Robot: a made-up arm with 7 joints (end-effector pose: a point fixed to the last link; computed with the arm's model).
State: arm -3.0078 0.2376 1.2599 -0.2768 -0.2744 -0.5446 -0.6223
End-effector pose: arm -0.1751 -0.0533 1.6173 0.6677 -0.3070 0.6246 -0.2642
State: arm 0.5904 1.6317 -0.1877 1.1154 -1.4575 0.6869 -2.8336
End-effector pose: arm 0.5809 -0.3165 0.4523 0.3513 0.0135 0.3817 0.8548
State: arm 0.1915 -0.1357 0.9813 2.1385 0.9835 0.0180 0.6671
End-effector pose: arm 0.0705 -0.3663 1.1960 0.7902 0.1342 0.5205 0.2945
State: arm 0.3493 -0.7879 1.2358 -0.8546 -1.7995 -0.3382 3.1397
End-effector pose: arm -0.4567 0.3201 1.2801 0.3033 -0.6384 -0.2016 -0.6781
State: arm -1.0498 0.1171 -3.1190 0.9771 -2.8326 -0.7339 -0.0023
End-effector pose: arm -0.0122 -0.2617 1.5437 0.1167 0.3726 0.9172 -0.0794
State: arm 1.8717 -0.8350 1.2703 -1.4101 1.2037 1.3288 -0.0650
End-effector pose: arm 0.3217 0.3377 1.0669 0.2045 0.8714 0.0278 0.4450
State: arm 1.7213 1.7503 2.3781 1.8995 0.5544 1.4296 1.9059
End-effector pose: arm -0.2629 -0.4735 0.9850 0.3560 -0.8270 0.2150 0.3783
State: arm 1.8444 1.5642 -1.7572 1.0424 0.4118 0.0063 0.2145
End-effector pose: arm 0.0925 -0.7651 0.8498 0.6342 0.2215 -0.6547 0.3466
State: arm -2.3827 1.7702 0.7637 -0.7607 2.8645 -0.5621 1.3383
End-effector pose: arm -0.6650 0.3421 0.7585 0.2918 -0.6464 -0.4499 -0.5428
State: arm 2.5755 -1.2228 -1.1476 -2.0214 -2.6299 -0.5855 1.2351
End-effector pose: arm 0.2238 0.4177 0.7378 0.2280 0.0088 -0.0899 -0.9695
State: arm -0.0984 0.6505 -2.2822 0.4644 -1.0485 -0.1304 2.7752
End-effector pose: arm 0.4079 0.1347 1.5073 0.2161 0.0144 -0.4703 0.8555
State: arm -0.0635 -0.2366 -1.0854 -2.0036 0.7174 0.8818 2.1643
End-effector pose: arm -0.1155 -0.2992 1.1029 0.8541 -0.0767 -0.5003 0.1194
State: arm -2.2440 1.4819 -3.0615 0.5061 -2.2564 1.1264 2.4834
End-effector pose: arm -0.3720 0.6578 1.0665 0.0422 0.9748 -0.1020 -0.1936
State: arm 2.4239 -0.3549 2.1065 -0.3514 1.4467 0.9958 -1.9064
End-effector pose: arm 0.2240 0.0657 1.5625 0.0384 0.7029 -0.6404 0.3070
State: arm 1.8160 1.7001 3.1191 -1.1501 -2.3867 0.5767 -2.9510
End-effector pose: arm -0.2243 -0.5926 0.4436 0.1601 -0.0570 -0.6291 -0.7585
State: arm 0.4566 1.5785 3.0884 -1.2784 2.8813 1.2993 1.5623
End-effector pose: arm 0.4256 -0.3465 0.5273 0.0368 -0.6804 -0.4565 -0.5720
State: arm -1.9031 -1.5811 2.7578 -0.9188 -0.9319 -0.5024 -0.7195
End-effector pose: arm 0.2029 -0.6952 1.0344 0.1104 -0.3580 -0.8509 0.3682
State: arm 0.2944 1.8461 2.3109 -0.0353 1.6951 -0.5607 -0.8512
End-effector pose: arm 0.7819 -0.2964 0.5295 0.0067 -0.3185 0.8996 0.2987
